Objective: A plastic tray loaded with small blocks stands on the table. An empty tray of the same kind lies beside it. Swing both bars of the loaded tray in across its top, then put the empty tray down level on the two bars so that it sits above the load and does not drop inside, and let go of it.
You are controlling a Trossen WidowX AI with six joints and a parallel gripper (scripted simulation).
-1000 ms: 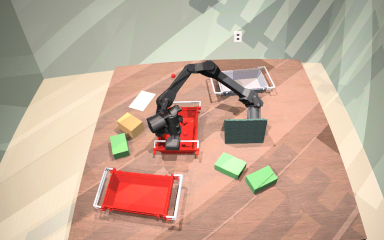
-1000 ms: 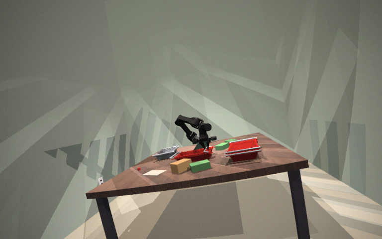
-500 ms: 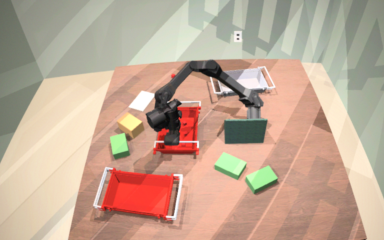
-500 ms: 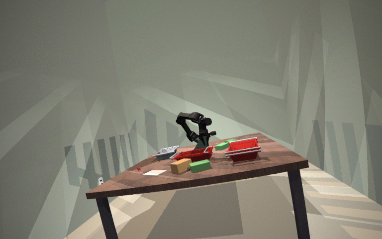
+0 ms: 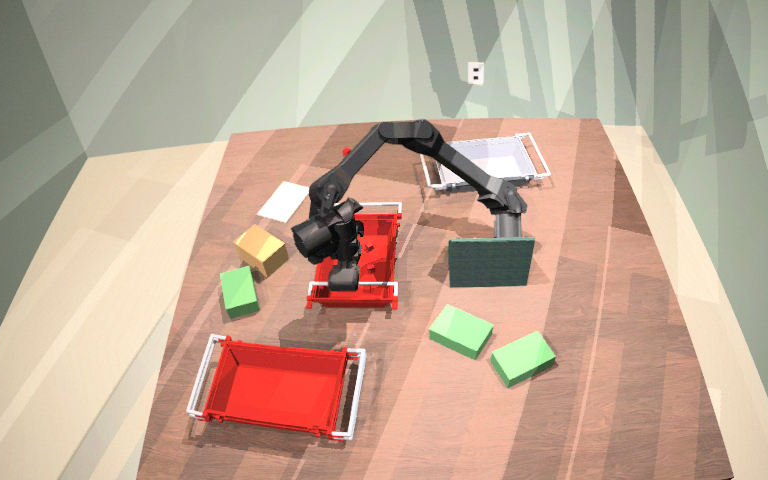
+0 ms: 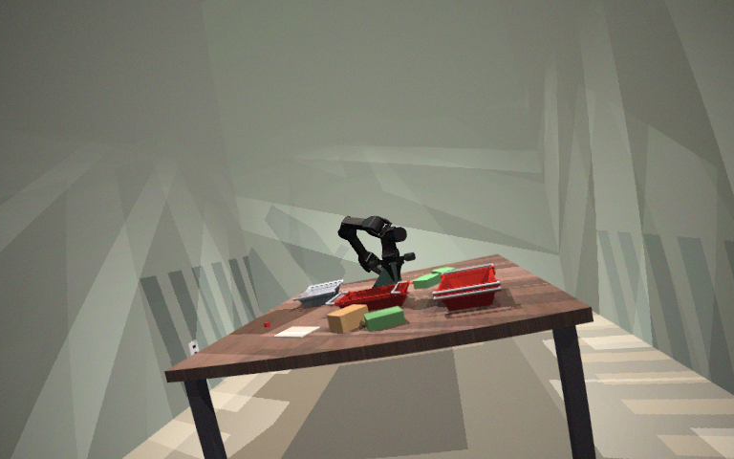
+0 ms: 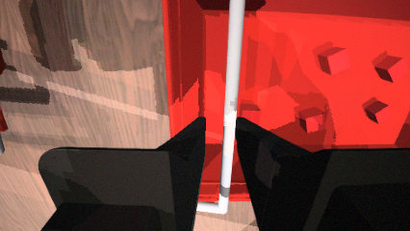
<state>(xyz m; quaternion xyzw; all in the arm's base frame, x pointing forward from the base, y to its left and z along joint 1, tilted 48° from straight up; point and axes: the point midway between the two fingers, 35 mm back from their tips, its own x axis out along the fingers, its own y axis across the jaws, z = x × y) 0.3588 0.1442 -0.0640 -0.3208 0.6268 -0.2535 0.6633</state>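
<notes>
Right now my gripper tip is 31 cm past the grey tray, 49 cm to the left of it and 4 cm above it. Also, from my gripper tip: white sheet 26 cm ahead, 35 cm to the right, 9 cm below; then red cube 11 cm ahead, 57 cm to the right, 8 cm below; then tan box 27 cm ahead, 13 cm to the right, 6 cm below.
</notes>
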